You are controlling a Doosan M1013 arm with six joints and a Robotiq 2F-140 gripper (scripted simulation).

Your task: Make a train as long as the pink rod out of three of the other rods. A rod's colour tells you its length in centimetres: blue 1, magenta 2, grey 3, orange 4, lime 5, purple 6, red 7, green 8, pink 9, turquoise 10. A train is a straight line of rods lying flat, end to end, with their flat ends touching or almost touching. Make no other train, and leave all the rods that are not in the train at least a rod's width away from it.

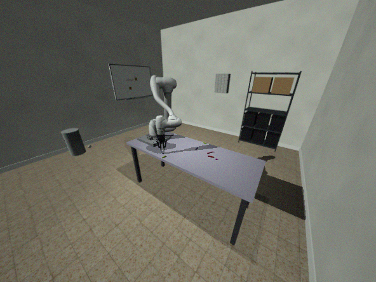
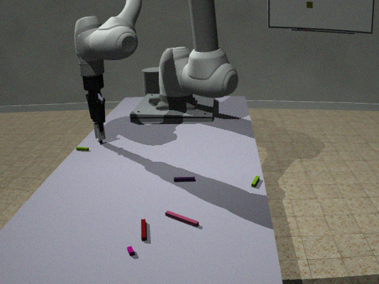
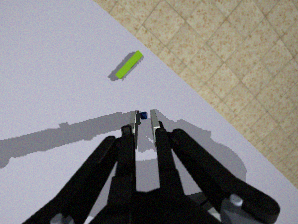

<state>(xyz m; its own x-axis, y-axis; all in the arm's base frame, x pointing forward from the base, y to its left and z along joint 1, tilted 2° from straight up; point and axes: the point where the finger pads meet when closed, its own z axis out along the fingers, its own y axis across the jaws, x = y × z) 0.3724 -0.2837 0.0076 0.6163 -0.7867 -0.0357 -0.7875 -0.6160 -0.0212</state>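
Right now my hand is 5 cm above the blue rod. Also, from my hand: red rod: 54 cm ahead, 23 cm to the left, 5 cm below; then purple rod: 31 cm ahead, 32 cm to the left, 5 cm below; then pink rod: 50 cm ahead, 31 cm to the left, 5 cm below.
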